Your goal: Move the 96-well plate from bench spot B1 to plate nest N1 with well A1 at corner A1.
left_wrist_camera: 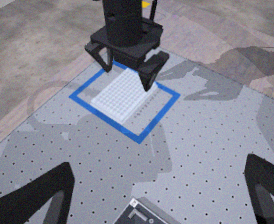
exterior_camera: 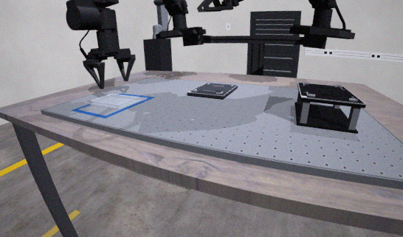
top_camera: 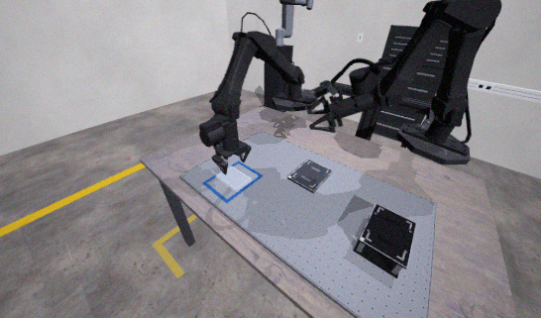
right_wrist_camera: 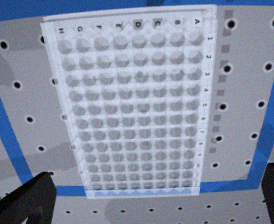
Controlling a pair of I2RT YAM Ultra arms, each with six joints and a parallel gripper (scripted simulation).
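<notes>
My right hand is 60 mm above the white 96-well plate and 10 mm short of it.
</notes>
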